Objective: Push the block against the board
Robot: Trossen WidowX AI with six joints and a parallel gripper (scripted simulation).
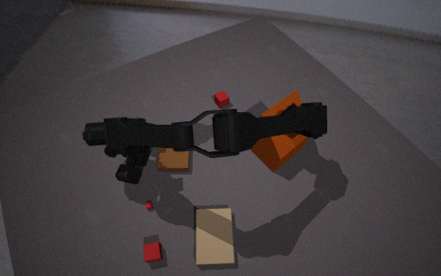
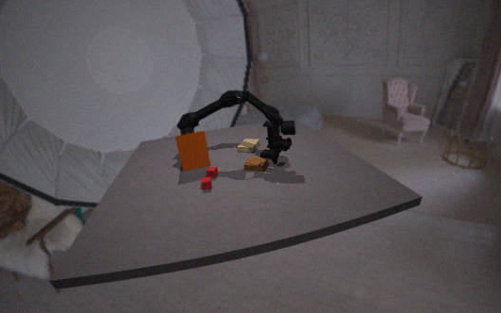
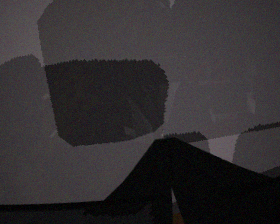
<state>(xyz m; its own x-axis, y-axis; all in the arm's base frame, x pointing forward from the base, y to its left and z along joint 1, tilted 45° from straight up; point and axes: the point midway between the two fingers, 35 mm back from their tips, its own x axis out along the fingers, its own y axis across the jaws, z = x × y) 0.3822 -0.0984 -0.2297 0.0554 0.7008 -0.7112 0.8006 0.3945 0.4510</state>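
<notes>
My gripper tip is now 90 mm past the square block, 40 mm to the right of it and 10 mm below it. The rest, counted from my gripper tip: board: 20 mm behind, 310 mm to the left, 10 mm above; then tiny cube: 60 mm ahead, 120 mm to the left.
</notes>
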